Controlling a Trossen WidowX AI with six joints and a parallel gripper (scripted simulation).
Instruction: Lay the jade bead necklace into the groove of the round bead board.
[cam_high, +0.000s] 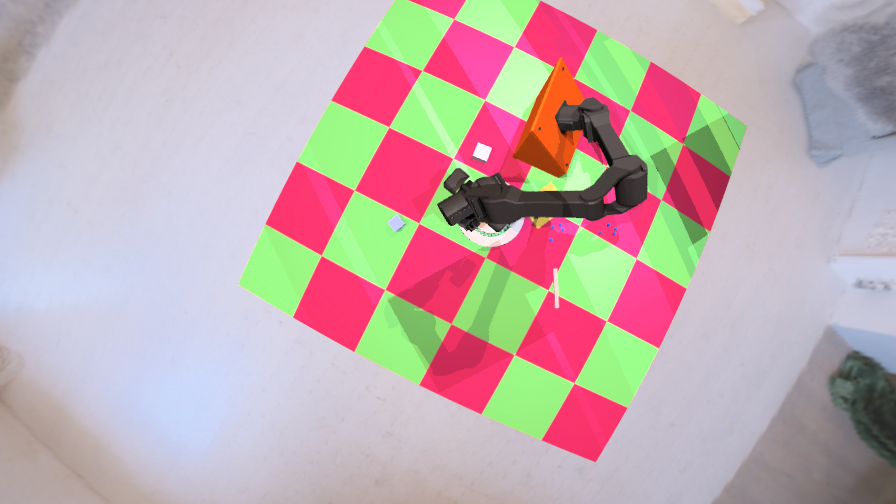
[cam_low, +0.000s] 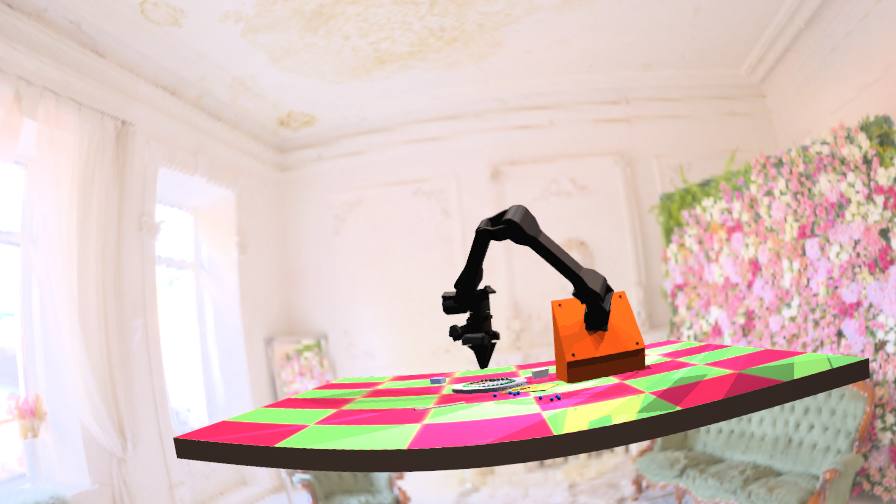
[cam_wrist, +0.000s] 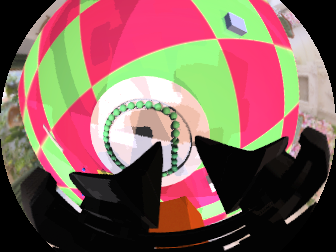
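Now: gripper tip 50 mm to the right of the round bead board, 40 mm above it and 20 mm past it. The rest, counted from my gripper tip: pale blue cube 160 mm to the right, 160 mm ahead, 40 mm below; then white cube 150 mm behind, 70 mm to the right, 40 mm below; then yellow patch 180 mm to the left, 120 mm behind, 50 mm below.
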